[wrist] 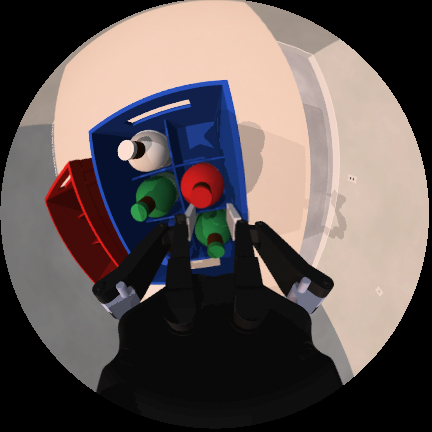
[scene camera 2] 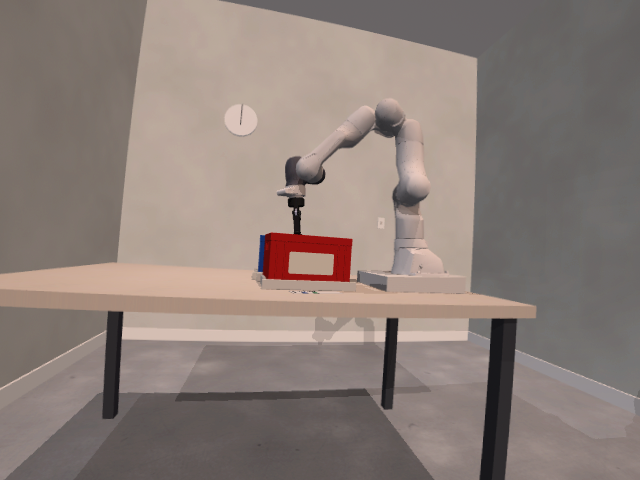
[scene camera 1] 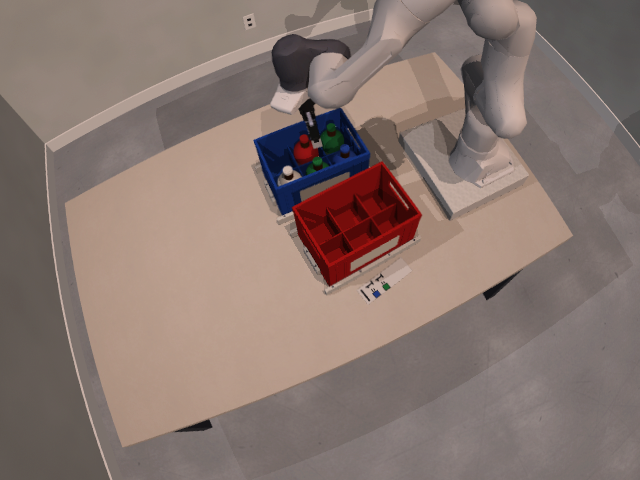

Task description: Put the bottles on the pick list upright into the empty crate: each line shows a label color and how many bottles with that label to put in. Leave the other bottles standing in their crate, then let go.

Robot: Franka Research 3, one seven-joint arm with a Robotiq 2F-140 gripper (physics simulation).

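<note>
The pick list [scene camera 1: 385, 281] shows a blue and a green mark; its counts are too small to read. The blue crate [scene camera 1: 286, 198] [scene camera 2: 261, 253] [wrist: 234, 150] holds a red bottle [scene camera 1: 305, 153] [wrist: 202, 181], a white bottle [scene camera 1: 288, 178] [wrist: 152, 150], a blue bottle [scene camera 1: 343, 155], a green bottle [scene camera 1: 331, 142] [wrist: 212, 227] by the fingers and another green bottle [scene camera 1: 316, 168] [wrist: 159, 194], all upright. The red crate [scene camera 1: 338, 269] [scene camera 2: 276, 258] [wrist: 95, 190] has six empty compartments. My gripper [scene camera 1: 316, 142] [wrist: 210, 211] is open above the first green bottle, beside the red one, holding nothing.
The two crates stand side by side on the table [scene camera 1: 196, 289] [scene camera 2: 155, 299], with dividers and raised walls. The blue crate's far corner compartment, beside the white and red bottles, is empty. The arm's pale base block [scene camera 1: 439, 191] [scene camera 2: 426, 283] is to the right of the crates.
</note>
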